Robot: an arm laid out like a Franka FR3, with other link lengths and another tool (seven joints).
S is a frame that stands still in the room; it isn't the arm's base.
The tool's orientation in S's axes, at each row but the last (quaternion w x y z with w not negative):
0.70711, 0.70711, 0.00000, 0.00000
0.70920, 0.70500, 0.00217, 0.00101
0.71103, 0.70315, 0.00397, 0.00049
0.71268, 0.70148, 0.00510, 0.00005
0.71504, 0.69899, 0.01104, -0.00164
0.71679, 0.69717, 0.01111, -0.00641
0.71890, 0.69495, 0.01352, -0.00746
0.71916, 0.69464, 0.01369, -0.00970
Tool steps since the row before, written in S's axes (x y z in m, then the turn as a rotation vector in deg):
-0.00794, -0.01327, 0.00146, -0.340, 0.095, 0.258
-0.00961, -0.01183, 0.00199, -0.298, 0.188, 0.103
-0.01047, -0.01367, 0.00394, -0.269, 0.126, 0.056
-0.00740, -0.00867, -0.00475, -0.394, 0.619, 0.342
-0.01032, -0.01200, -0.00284, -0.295, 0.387, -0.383
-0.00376, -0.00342, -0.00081, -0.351, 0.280, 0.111
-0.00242, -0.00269, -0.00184, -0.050, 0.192, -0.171
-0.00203, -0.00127, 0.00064, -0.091, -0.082, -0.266
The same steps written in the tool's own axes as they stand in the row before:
-0.00794, 0.00146, 0.01327, -0.340, 0.258, -0.095
-0.00967, 0.00190, 0.01180, -0.297, 0.104, -0.189
-0.01058, 0.00374, 0.01365, -0.268, 0.056, -0.127
-0.00743, -0.00494, 0.00854, -0.392, 0.349, -0.616
-0.01042, -0.00330, 0.01179, -0.283, -0.379, -0.399
-0.00376, -0.00100, 0.00337, -0.352, 0.110, -0.279
-0.00239, -0.00200, 0.00260, -0.043, -0.166, -0.198
-0.00206, 0.00053, 0.00128, -0.083, -0.272, 0.072

